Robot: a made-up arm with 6 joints.
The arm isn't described. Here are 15 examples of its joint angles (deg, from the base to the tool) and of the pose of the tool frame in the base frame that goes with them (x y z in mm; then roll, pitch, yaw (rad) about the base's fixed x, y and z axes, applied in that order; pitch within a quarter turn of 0, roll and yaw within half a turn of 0).
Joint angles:
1: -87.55 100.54 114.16 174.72 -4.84 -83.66
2: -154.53 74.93 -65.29 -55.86 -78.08 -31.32
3: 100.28 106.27 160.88 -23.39 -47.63 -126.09
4: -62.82 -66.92 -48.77 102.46 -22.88 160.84
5: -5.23 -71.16 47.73 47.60 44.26 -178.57
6: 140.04 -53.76 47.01 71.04 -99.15 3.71
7: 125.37 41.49 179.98 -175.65 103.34 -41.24
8: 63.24 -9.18 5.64 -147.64 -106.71 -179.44
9: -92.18 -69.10 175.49 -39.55 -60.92 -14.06
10: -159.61 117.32 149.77 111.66 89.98 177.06
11: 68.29 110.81 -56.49 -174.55 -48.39 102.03
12: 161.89 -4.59 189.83 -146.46 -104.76 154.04
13: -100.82 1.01 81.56 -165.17 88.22 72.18
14: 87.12 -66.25 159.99 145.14 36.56 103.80
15: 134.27 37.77 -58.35 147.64 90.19 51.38
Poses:
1: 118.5 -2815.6 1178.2 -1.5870 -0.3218 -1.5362
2: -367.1 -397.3 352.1 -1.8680 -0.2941 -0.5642
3: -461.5 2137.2 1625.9 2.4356 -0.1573 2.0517
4: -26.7 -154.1 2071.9 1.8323 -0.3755 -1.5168
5: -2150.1 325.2 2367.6 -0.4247 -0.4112 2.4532
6: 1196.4 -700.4 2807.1 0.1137 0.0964 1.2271
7: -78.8 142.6 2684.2 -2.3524 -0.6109 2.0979
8: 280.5 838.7 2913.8 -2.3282 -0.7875 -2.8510
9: 203.6 1721.1 128.1 -2.6162 0.1504 0.9349
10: -2059.0 -1011.2 980.4 1.0220 0.3165 -1.4252
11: 30.3 123.6 -318.5 -1.9712 1.0594 -2.0953
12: 936.5 -445.7 1551.8 1.3285 0.7997 -2.5841
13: -127.7 -330.2 3442.2 1.8394 0.1284 -2.0205
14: -188.9 -2074.5 333.3 -1.3920 0.2445 -1.9796
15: -662.1 489.0 744.4 -0.8394 -0.0935 -1.3657
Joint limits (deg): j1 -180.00..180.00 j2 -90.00..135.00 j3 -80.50..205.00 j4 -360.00..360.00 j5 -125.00..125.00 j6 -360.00..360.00
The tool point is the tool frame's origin. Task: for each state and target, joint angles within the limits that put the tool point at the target. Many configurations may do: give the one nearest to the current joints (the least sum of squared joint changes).
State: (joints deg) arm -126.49 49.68 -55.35 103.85 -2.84 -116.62
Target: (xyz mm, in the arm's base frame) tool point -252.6 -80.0 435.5
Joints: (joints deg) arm -148.48 66.79 -80.50 96.16 -15.01 -116.62
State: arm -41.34 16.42 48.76 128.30 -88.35 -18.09
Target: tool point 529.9 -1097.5 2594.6
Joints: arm -53.90 -2.15 -0.33 116.00 -101.29 -18.09
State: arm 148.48 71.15 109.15 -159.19 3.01 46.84
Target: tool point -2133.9 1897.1 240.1
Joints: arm 138.61 110.06 97.35 -159.25 8.09 46.84
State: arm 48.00 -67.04 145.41 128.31 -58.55 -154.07
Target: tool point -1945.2 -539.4 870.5
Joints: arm 10.84 -49.56 155.45 131.48 -61.84 -154.07
